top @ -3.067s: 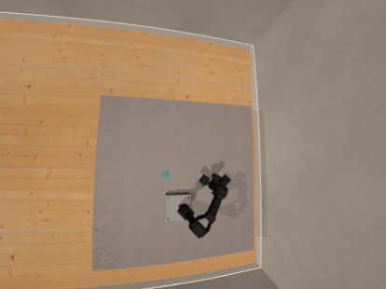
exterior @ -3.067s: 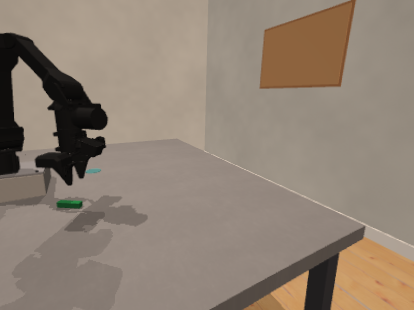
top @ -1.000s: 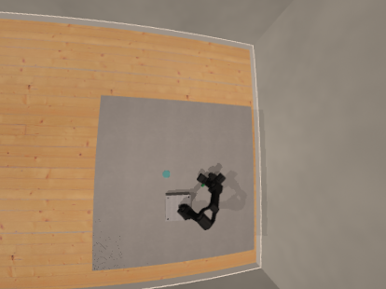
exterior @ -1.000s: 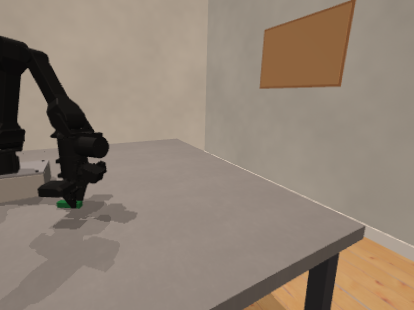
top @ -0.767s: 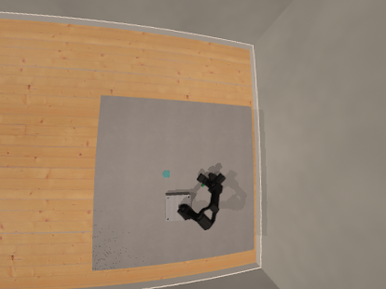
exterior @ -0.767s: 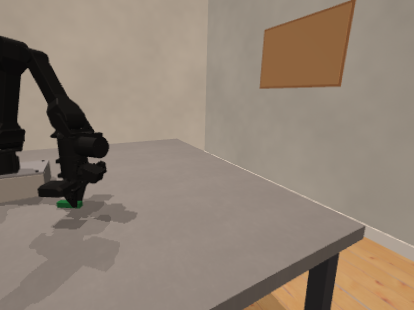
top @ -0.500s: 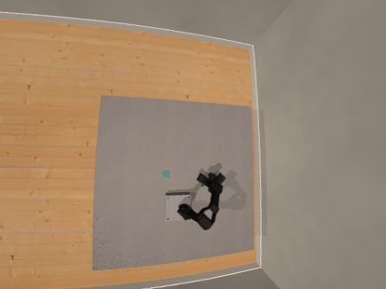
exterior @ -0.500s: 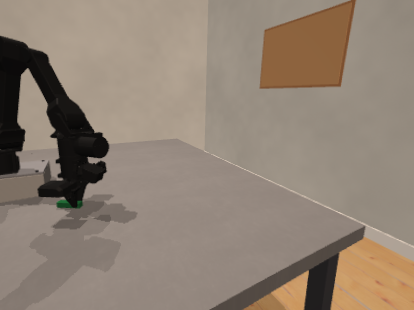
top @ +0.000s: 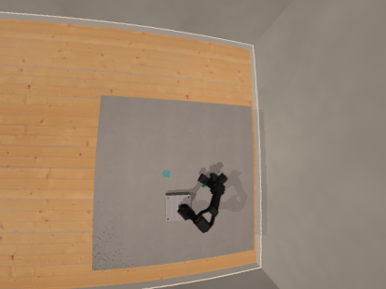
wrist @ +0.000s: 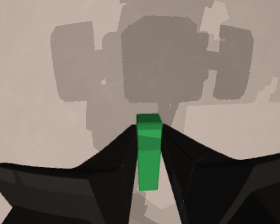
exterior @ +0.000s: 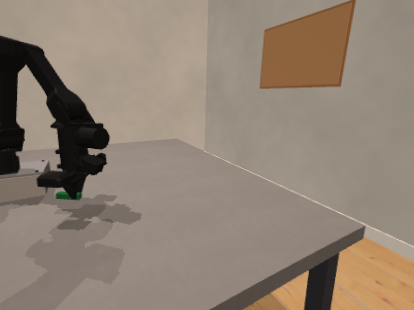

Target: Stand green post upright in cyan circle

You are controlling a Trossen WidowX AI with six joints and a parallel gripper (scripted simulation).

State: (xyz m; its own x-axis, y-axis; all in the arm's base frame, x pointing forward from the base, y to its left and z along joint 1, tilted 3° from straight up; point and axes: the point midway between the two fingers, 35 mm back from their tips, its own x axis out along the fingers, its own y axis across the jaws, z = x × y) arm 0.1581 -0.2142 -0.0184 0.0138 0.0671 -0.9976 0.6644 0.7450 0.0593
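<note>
Right now my hand is 31 cm to the right of the cyan circle, 10 cm short of it and 6 cm above it. Round my hand: green post 3 cm below, 2 cm behind, 1 cm to the left.
</note>
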